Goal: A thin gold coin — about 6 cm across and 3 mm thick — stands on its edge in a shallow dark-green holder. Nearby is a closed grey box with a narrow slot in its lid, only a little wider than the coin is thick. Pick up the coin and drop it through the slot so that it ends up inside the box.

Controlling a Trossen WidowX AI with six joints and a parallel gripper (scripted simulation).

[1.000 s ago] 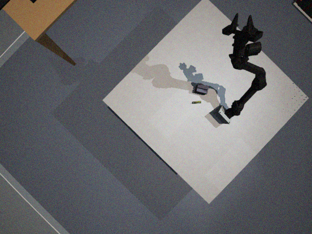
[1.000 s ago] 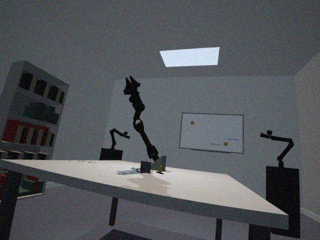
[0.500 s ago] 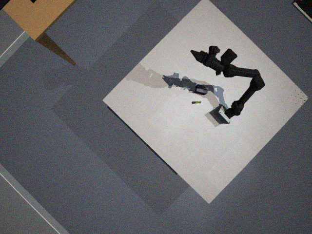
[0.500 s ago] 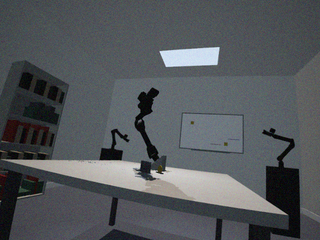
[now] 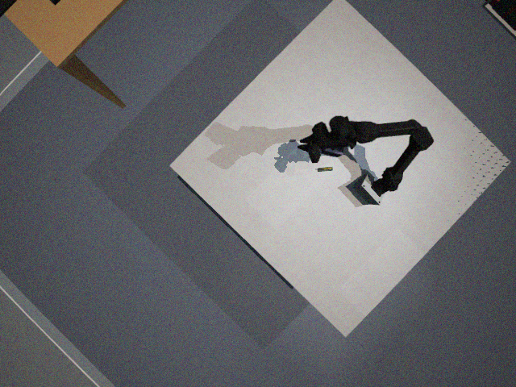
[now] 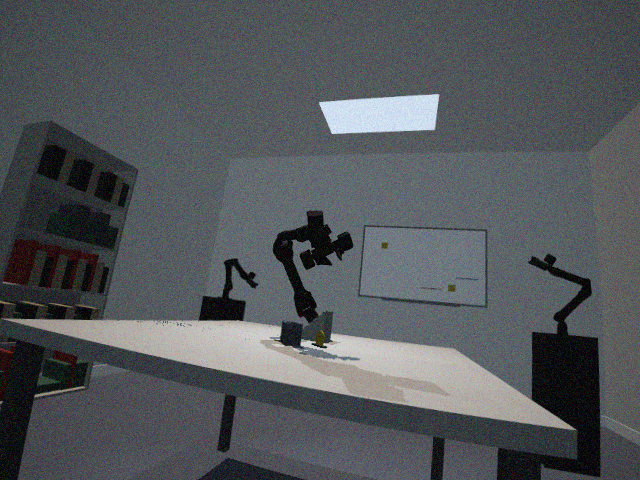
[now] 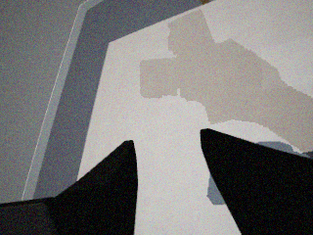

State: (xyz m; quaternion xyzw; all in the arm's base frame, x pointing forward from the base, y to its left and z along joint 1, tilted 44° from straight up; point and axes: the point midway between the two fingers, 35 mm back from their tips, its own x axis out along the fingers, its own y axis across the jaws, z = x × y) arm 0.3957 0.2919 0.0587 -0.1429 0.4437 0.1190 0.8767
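My gripper tip is 26 cm above the gold coin, 18 cm past it and 9 cm to the left of it.
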